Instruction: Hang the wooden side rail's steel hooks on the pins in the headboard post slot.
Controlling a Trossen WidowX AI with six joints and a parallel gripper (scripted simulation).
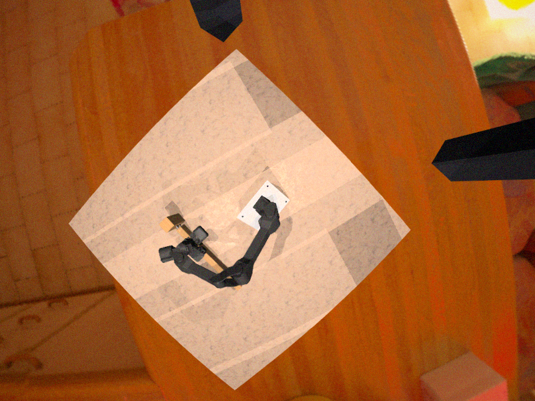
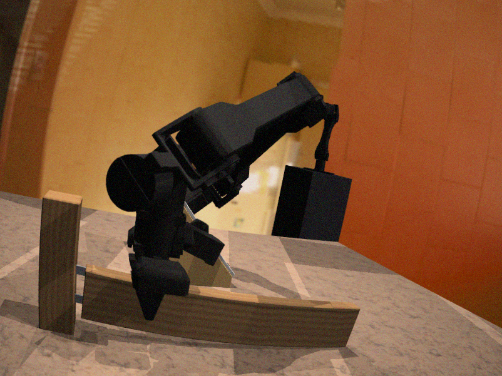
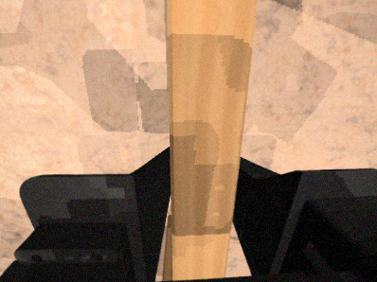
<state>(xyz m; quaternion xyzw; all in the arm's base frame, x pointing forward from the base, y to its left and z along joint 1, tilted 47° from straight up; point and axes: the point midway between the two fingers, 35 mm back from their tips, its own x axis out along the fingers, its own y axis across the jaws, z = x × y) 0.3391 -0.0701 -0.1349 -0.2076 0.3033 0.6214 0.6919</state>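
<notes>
Right now the headboard post is 12 cm to the right of my gripper tip, 4 cm above it and 2 cm behind it.
</notes>
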